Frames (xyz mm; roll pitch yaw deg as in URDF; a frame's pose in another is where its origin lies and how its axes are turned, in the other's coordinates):
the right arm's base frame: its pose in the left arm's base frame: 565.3 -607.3 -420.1 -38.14 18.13 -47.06
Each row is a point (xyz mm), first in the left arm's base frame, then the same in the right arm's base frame.
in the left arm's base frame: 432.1 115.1 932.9
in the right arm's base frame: -1009.8 -364.7 1103.4
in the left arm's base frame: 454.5 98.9 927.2
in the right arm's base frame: -982.3 -362.3 1109.1
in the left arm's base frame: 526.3 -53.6 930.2
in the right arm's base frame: -830.6 -435.3 1118.9
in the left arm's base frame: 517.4 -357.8 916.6
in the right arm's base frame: -620.5 -637.1 1029.8
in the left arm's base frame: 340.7 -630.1 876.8
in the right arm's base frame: -533.1 -876.5 824.9
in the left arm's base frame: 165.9 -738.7 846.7
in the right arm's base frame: -561.4 -1010.1 668.0
